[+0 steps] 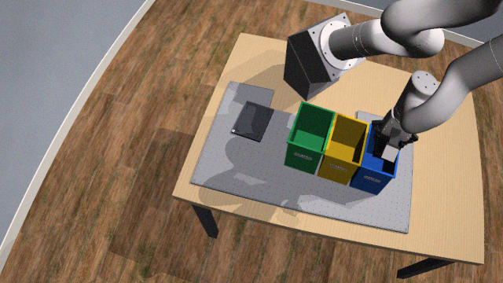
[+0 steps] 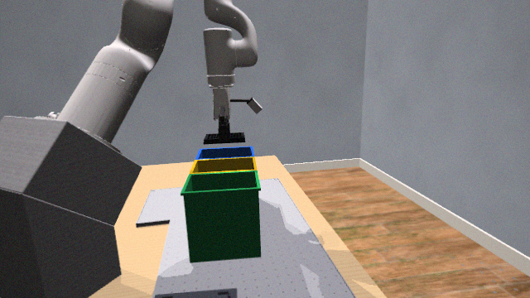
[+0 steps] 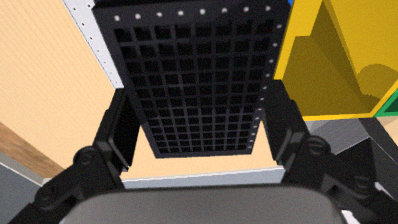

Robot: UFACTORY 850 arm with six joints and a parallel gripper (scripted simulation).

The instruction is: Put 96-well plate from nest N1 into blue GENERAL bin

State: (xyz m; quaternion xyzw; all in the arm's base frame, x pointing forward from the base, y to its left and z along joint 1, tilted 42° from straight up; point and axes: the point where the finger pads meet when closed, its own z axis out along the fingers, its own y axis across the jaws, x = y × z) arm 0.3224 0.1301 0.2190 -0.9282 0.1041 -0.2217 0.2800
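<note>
The blue bin is 15 cm below my hand. From my hand the other things lie so: black 96-well plate: 1 cm below; yellow bin: 15 cm below, 13 cm to the right, 1 cm behind; green bin: 26 cm to the right, 15 cm below, 2 cm behind.
</note>
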